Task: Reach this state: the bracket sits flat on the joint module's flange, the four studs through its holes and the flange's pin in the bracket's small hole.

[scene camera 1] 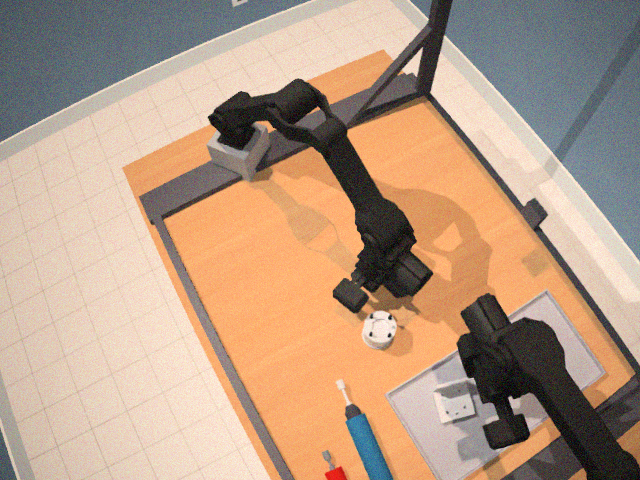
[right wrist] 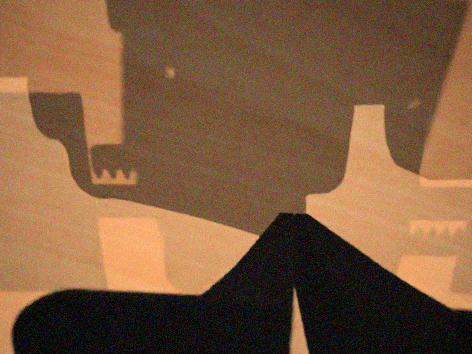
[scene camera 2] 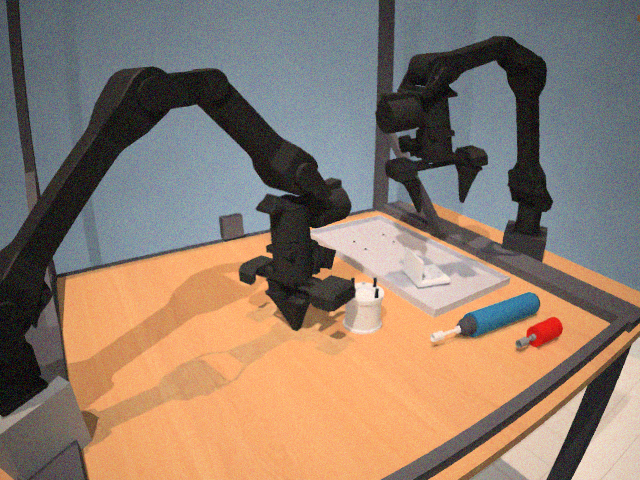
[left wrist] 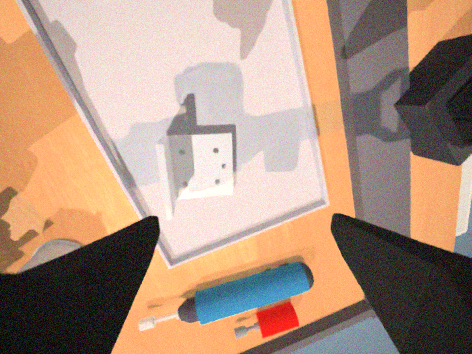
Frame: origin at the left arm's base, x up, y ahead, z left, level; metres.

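Seen in the pictures: left gripper, fingertip midpoint: [scene camera 1: 478,401] [scene camera 2: 440,207] [left wrist: 246,222]; right gripper, fingertip midpoint: [scene camera 1: 368,284] [right wrist: 292,227] [scene camera 2: 296,329]; left arm's base at its link origin: [scene camera 2: 526,230]; right arm's base at its link origin: [scene camera 1: 236,135] [scene camera 2: 12,390].
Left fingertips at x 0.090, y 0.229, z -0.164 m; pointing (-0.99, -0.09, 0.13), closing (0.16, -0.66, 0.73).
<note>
Offsets run from my left fingertips to a thing's top centre. "pt": to the spot under its first point.
The white bracket [scene camera 1: 454,409] [scene camera 2: 436,279] [left wrist: 207,172] lies in the grey tray {dx -0.131, dy -0.054, dz -0.085 m} [scene camera 1: 413,408] [scene camera 2: 435,311] [left wrist: 280,190], its plate with holes low and one wall upright. The white joint module {dx -0.073, dy +0.216, dz -0.058 m} [scene camera 1: 378,330] [scene camera 2: 362,313] stands upright on the table, dark studs pointing up from its flange; part of it shows at the lower left of the left wrist view. The flange's pin is too small to tell. My left gripper [scene camera 2: 440,204] [left wrist: 246,222] is open and empty, well above the tray. My right gripper [scene camera 2: 296,327] [right wrist: 292,227] is shut and empty, low over the table beside the module.
A blue-handled tool {pt dx -0.106, dy +0.123, dz +0.149 m} [scene camera 1: 368,446] [scene camera 2: 504,314] [left wrist: 255,292] and a shorter red-handled tool {dx -0.113, dy +0.150, dz +0.224 m} [scene camera 1: 336,473] [scene camera 2: 545,331] [left wrist: 277,320] lie in front of the tray. Small dark dots show on the tray's far part. Dark frame bars {pt dx -0.128, dy +0.427, dz +0.149 m} [scene camera 1: 232,366] [scene camera 2: 506,413] edge the table.
</note>
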